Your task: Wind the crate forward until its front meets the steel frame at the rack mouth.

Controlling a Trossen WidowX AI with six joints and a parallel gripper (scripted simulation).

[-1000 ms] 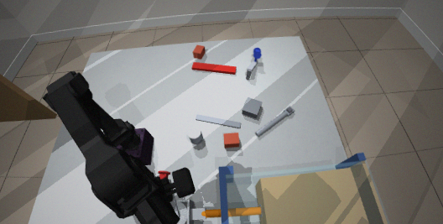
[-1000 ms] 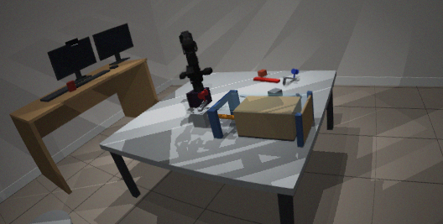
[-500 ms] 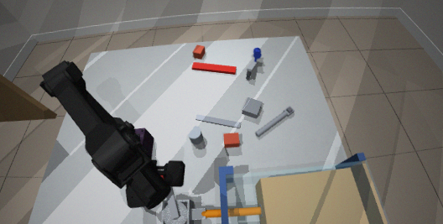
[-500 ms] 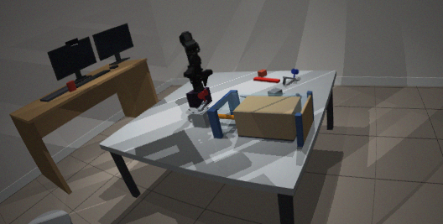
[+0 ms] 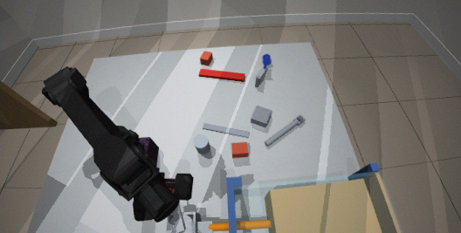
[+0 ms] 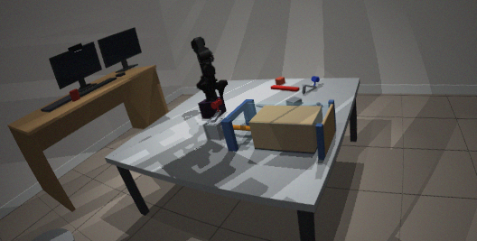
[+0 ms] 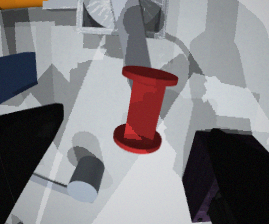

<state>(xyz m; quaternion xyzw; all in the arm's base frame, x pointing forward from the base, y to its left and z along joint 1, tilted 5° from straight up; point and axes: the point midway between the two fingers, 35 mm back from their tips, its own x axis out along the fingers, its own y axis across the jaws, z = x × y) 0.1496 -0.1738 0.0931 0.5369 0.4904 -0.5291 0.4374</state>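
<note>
My gripper tip is 5 cm above the red knob. Round my gripper tip: red-knobbed handle 3 cm to the right, 8 cm below; grey winch 10 cm to the right, 15 cm below; blue steel frame 18 cm ahead, 10 cm to the right, 8 cm below.
</note>
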